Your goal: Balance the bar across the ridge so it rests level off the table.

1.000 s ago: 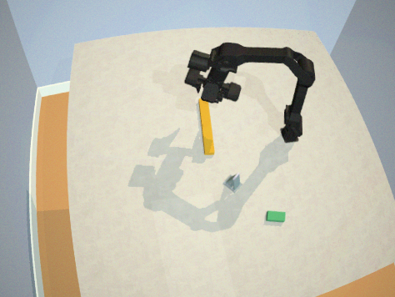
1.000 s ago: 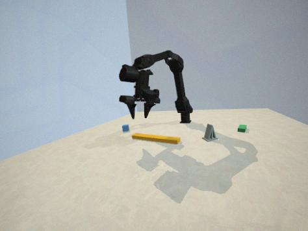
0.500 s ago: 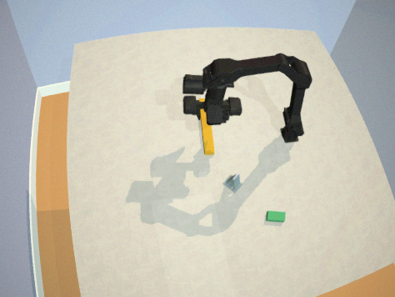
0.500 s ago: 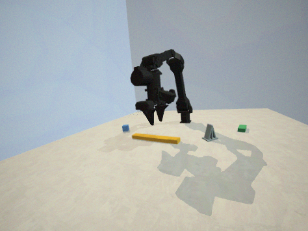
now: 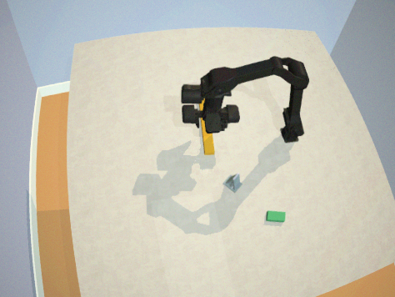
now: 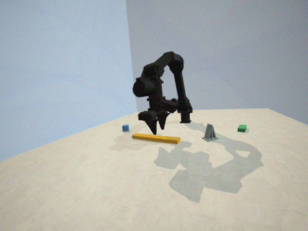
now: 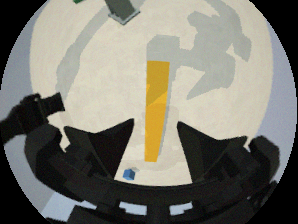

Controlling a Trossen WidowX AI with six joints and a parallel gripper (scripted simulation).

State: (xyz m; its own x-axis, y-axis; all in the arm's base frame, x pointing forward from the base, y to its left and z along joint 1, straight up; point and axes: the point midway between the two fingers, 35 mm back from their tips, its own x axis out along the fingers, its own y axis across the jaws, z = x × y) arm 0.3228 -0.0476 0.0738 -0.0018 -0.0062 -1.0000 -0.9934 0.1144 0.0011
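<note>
Right now my gripper tip is 30 mm to the left of the yellow bar and 30 mm above it. Also, from my gripper tip: blue cube (110 mm behind, 260 mm to the right, 20 mm below); green block (170 mm behind, 360 mm to the left, 30 mm below).
</note>
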